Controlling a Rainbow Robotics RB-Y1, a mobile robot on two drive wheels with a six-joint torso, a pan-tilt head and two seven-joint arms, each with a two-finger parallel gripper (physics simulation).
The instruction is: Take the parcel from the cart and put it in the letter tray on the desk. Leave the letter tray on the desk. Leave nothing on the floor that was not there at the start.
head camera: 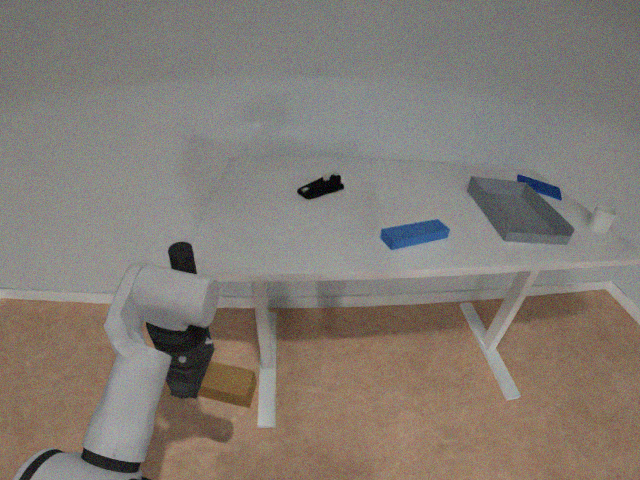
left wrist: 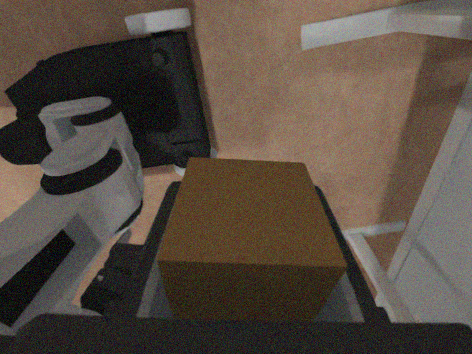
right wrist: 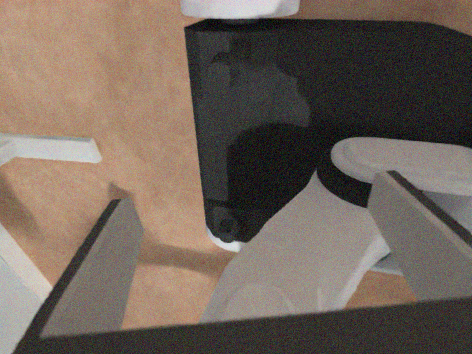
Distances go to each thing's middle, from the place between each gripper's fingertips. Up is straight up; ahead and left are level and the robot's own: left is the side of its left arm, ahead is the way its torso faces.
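Labels:
My right hand is 39 cm below the brown parcel [head camera: 229,384], 36 cm to the right of it and 28 cm short of it. The grey letter tray [head camera: 518,213] is 44 cm above my right hand, 55 cm to the right of it and 89 cm ahead of it.
My left gripper is 20 mm below the brown parcel, 50 mm to the left of it and 10 mm past it. Measured from my left hand, the grey letter tray is 80 mm above, 950 mm to the right and 600 mm ahead.

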